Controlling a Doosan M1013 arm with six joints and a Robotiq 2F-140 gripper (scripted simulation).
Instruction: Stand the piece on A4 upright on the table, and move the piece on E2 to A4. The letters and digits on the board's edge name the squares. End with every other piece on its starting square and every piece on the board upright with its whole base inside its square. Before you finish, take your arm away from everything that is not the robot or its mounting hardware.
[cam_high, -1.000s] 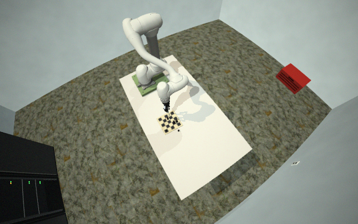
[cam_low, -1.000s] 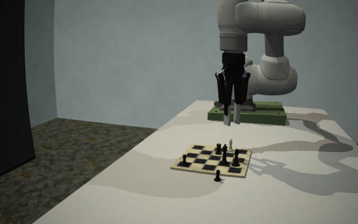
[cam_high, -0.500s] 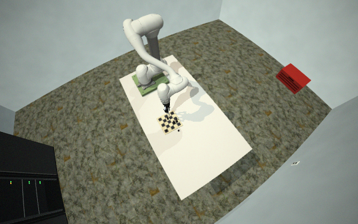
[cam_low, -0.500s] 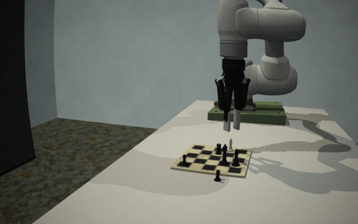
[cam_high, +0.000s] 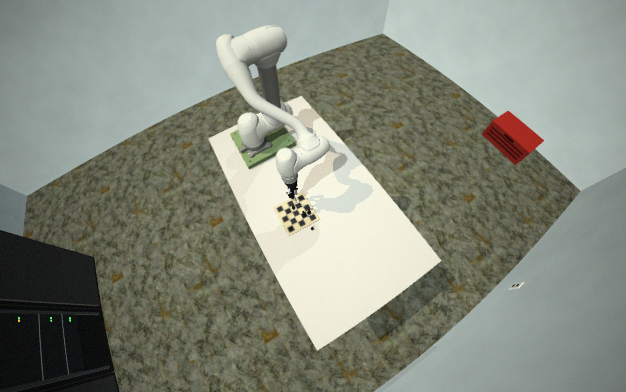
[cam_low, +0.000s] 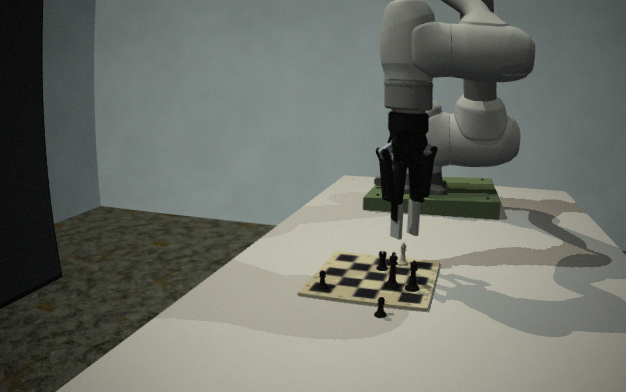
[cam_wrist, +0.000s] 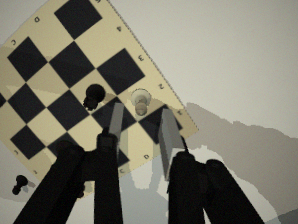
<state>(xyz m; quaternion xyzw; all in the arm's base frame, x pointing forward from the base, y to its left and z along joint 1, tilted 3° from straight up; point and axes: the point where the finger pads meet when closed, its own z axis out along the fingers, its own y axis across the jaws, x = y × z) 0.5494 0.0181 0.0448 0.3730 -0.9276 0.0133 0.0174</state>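
Right now the white piece is 7 cm below my hand. From my hand the other things lie so: chessboard: 9 cm below, 7 cm ahead, 4 cm to the right; then black rook: 7 cm below, 4 cm to the right, 4 cm ahead.
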